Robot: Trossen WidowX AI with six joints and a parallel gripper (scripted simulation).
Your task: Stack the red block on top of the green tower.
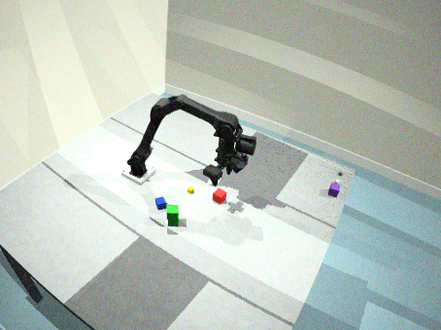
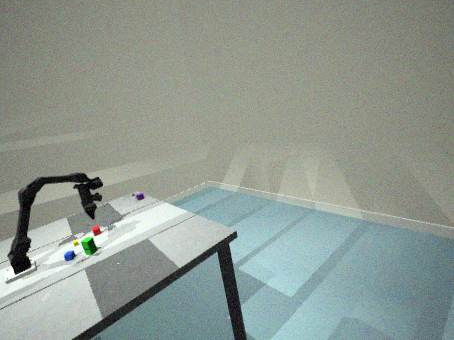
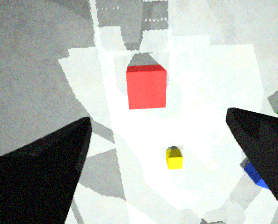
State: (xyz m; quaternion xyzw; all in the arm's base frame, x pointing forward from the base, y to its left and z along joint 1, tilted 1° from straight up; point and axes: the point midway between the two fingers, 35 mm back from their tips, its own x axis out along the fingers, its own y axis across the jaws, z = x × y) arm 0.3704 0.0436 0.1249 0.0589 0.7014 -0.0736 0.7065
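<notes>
Now: gripper tip 90 mm above the red block. Round my gripper tip: small yellow block: 120 mm behind, 10 mm to the right, 100 mm below; blue block: 190 mm behind, 150 mm to the right, 90 mm below; purple block: 440 mm ahead, 290 mm to the left, 90 mm below.
</notes>
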